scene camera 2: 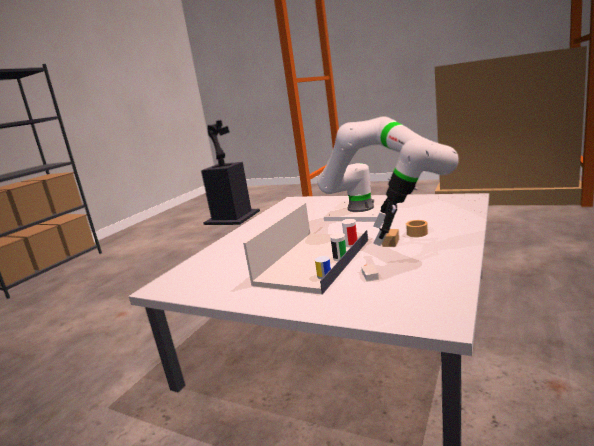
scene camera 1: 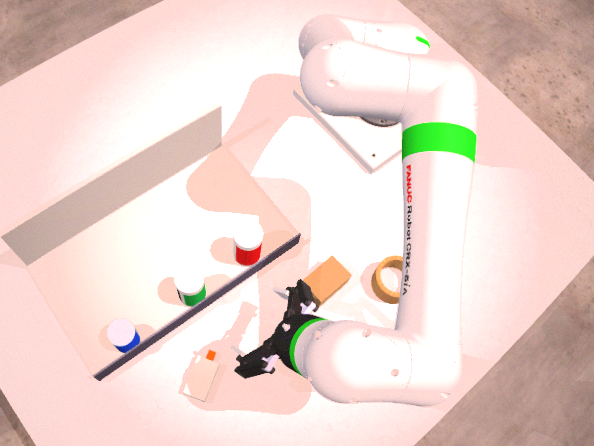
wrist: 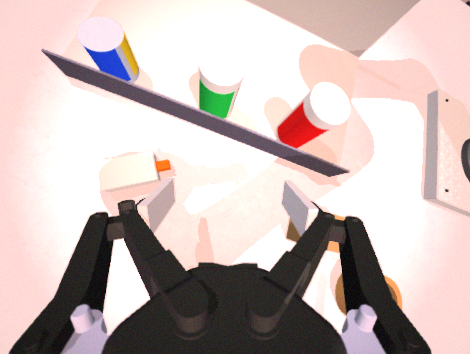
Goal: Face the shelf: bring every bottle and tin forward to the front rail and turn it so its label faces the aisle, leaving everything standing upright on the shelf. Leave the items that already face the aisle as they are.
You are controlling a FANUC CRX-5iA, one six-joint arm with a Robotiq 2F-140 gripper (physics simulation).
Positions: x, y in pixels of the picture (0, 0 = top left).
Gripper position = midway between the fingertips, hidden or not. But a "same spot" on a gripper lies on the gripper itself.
My gripper shows in scene camera 2, in scene camera 1 and in the wrist view (229, 191). The same spot on a dark front rail: (scene camera 1: 113, 366) is (scene camera 2: 326, 280). The same spot on my gripper: (scene camera 2: 385, 217) is (scene camera 1: 256, 352).
